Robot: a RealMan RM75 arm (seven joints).
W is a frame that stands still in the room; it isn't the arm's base.
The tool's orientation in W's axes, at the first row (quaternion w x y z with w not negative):
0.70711 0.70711 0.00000 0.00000
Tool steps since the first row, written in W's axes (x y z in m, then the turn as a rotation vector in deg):
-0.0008 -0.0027 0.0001 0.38 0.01 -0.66
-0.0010 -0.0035 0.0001 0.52 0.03 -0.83
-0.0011 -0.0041 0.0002 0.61 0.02 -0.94
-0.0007 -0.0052 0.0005 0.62 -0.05 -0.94
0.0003 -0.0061 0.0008 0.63 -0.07 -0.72
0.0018 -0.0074 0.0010 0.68 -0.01 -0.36
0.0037 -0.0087 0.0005 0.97 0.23 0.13
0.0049 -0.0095 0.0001 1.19 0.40 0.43
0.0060 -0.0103 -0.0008 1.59 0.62 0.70
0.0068 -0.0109 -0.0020 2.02 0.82 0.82
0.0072 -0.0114 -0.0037 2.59 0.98 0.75
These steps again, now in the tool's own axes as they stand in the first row. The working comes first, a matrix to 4 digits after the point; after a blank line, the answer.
The tool's axes in the first row as the columns of a matrix, in W's axes (used below as rounded here):
1.0000 0.0000 0.0000
0.0000 0.0000 -1.0000
0.0000 1.0000 0.0000

-0.0008 0.0001 0.0027 0.38 -0.66 -0.01
-0.0010 0.0001 0.0035 0.52 -0.83 -0.03
-0.0011 0.0002 0.0041 0.61 -0.94 -0.02
-0.0007 0.0005 0.0052 0.62 -0.94 0.05
0.0003 0.0008 0.0061 0.63 -0.72 0.07
0.0018 0.0010 0.0074 0.68 -0.36 0.01
0.0037 0.0005 0.0087 0.97 0.13 -0.23
0.0049 0.0001 0.0095 1.19 0.43 -0.40
0.0060 -0.0008 0.0103 1.59 0.70 -0.62
0.0068 -0.0020 0.0109 2.02 0.82 -0.82
0.0072 -0.0037 0.0114 2.59 0.75 -0.98

